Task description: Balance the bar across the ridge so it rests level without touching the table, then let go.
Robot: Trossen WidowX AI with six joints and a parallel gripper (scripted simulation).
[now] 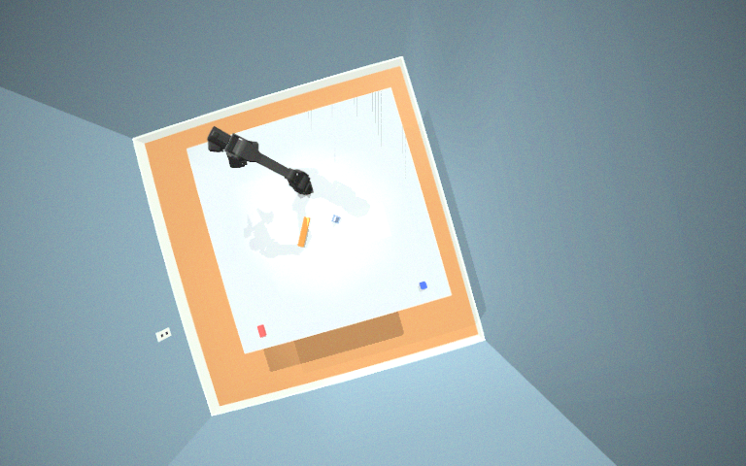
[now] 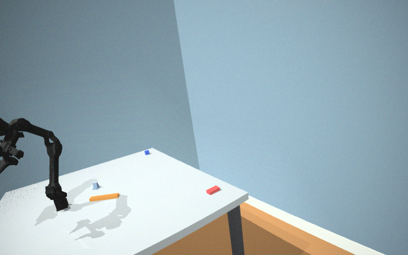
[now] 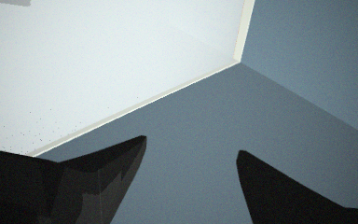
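Now: the orange bar 440 mm ahead of my gripper tip, 110 mm to the left of it and 340 mm below it. From my gripper tip the other things lie so: small blue cube 930 mm ahead, 700 mm to the left, 330 mm below; red block 930 mm ahead, 300 mm to the right, 340 mm below.
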